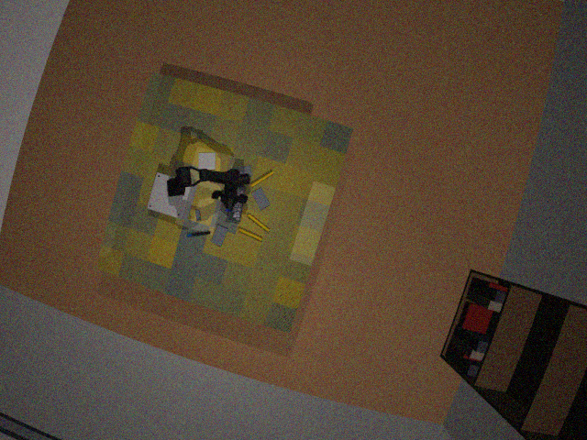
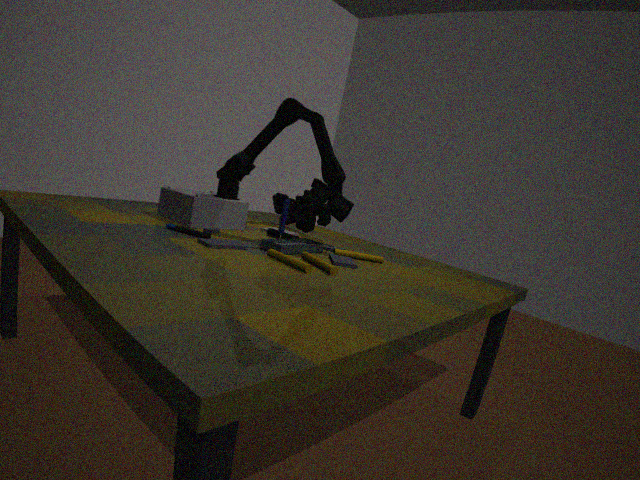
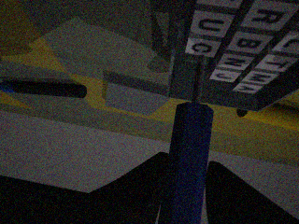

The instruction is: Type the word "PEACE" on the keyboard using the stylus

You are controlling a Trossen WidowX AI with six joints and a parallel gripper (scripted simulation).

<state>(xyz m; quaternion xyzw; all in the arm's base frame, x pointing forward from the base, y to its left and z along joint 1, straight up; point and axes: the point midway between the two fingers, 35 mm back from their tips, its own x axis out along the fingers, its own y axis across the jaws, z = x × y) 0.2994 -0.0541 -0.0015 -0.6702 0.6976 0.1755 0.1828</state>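
Now: gripper tip 10 mm above the blue stylus. Round my gripper tip: grey stylus tip 50 mm below; dark blue pen 220 mm behind, 170 mm to the right, 70 mm below.
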